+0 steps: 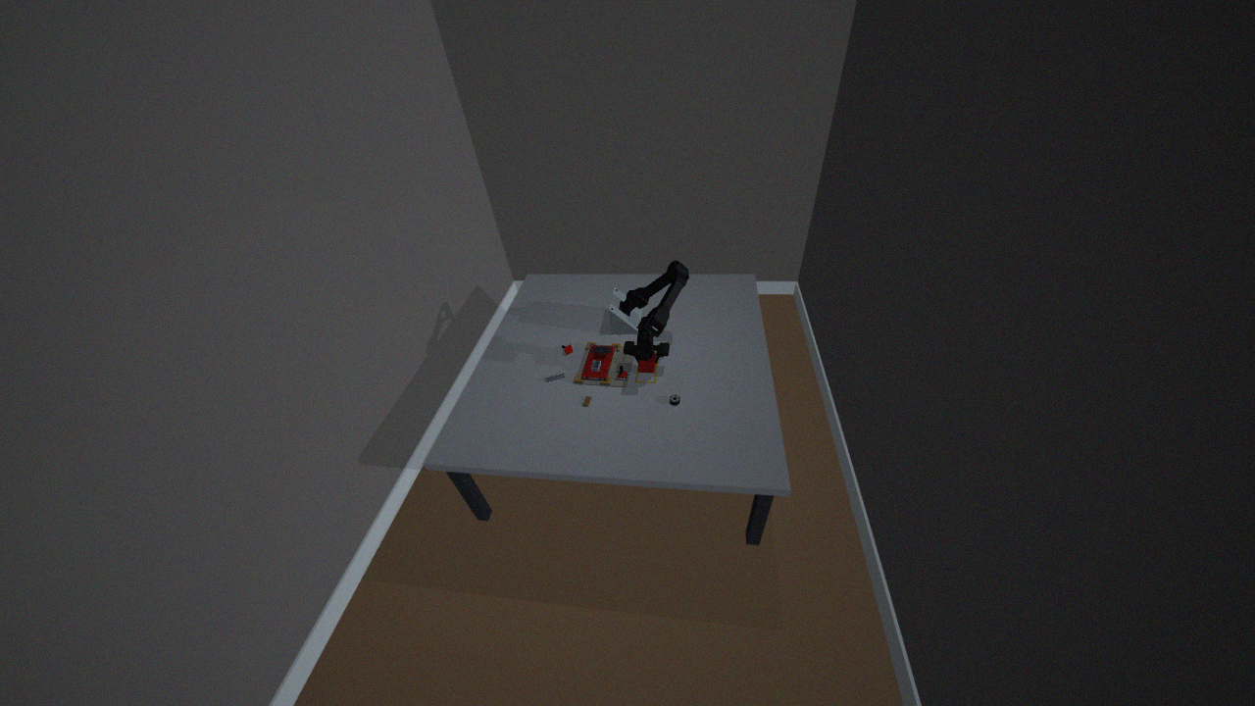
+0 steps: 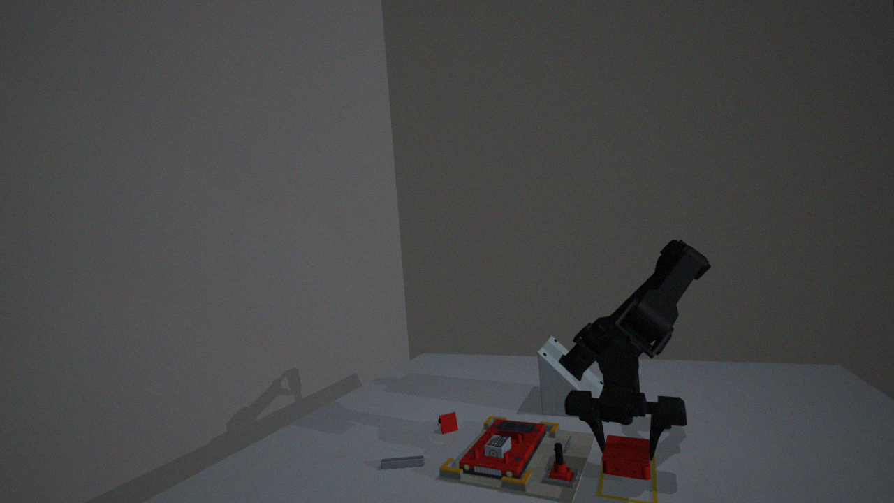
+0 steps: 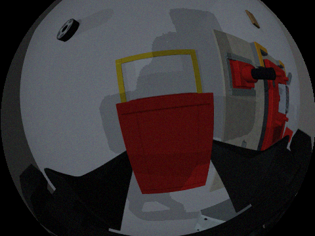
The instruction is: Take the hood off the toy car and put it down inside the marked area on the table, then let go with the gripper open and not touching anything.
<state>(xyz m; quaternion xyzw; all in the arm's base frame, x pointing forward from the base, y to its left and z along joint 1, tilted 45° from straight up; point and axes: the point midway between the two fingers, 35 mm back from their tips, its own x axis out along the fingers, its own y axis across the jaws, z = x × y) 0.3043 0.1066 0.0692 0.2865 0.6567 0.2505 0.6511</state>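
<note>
My gripper tip is right at the red hood. From my gripper tip the other things lie so: black wheel (190 mm ahead, 120 mm to the left, 10 mm below); then tan block (210 mm ahead, 230 mm to the right, 20 mm below).
</note>
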